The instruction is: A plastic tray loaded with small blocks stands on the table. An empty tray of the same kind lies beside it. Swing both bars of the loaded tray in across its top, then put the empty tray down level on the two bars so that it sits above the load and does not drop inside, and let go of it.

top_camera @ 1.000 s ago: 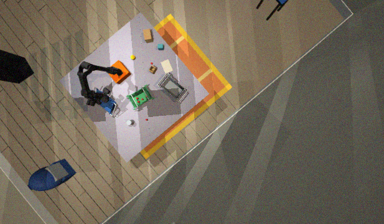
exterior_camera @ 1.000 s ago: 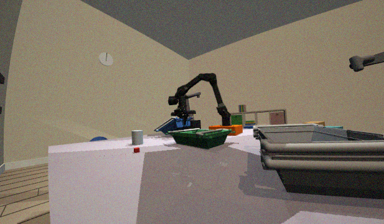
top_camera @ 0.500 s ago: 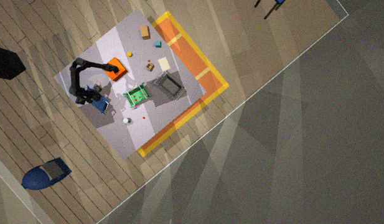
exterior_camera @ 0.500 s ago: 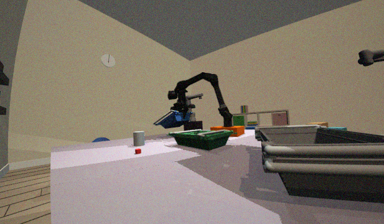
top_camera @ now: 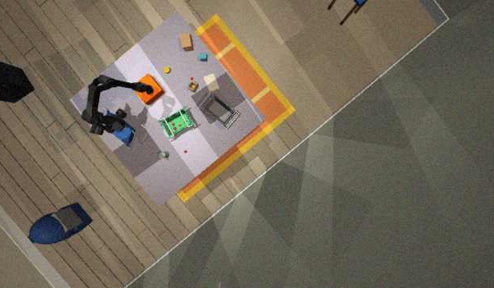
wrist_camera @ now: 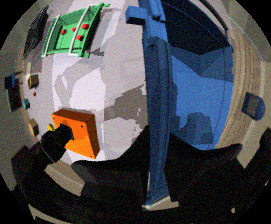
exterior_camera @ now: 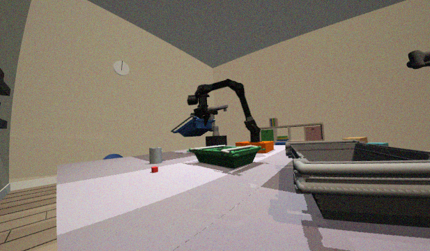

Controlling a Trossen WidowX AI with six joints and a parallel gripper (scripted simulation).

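Now: the blue tray 20 mm ahead of my gripper tip and 70 mm to the right of it. Also, from my gripper tip: cardboard box 390 mm behind, 780 mm to the left, 150 mm below; then teal block 200 mm behind, 830 mm to the left, 160 mm below.
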